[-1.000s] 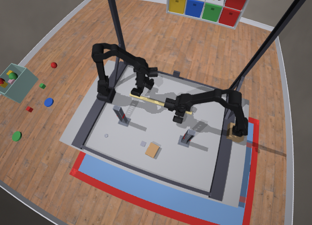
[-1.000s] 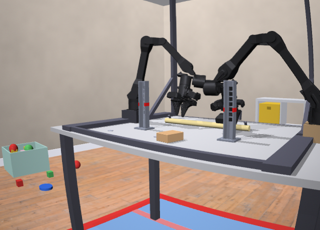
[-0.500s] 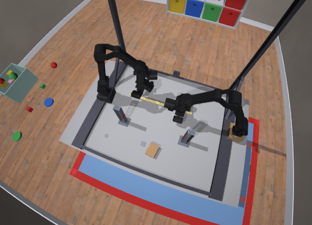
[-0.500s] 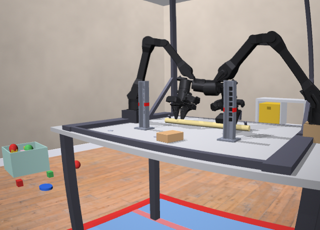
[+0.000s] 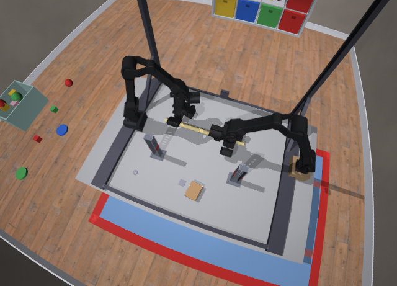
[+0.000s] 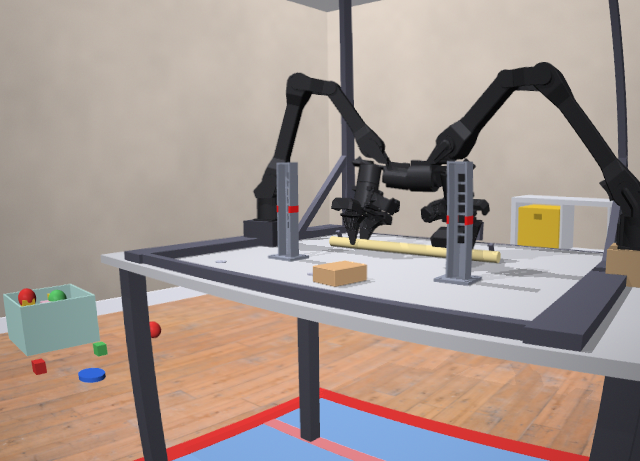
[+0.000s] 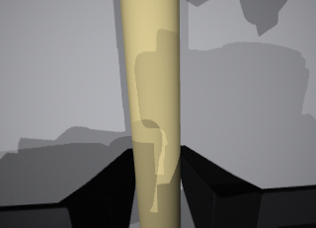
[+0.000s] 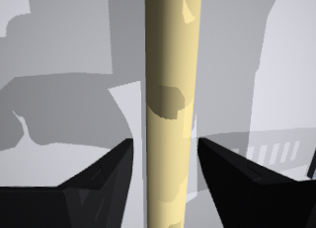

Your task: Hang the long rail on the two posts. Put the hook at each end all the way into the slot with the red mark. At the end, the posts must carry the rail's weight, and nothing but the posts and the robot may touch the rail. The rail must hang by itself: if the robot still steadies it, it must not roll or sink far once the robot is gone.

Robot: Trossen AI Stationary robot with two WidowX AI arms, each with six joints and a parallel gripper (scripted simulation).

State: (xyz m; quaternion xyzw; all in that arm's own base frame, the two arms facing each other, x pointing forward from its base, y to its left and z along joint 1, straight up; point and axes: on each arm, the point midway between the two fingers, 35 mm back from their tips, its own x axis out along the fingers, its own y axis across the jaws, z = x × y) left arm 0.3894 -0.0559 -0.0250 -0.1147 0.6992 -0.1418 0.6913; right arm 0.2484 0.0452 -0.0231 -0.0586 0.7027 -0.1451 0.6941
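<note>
The long pale yellow rail lies 150 mm to the right of my left hand, 10 mm below it and 10 mm behind it. Round my left hand: tan box 310 mm ahead, 100 mm to the right, 20 mm below.
Right now my right hand is 10 mm short of the long pale yellow rail, 150 mm to the right of it and 10 mm above it. From my right hand the other things lie so: tan box 340 mm ahead, 200 mm to the left, 20 mm below.
</note>
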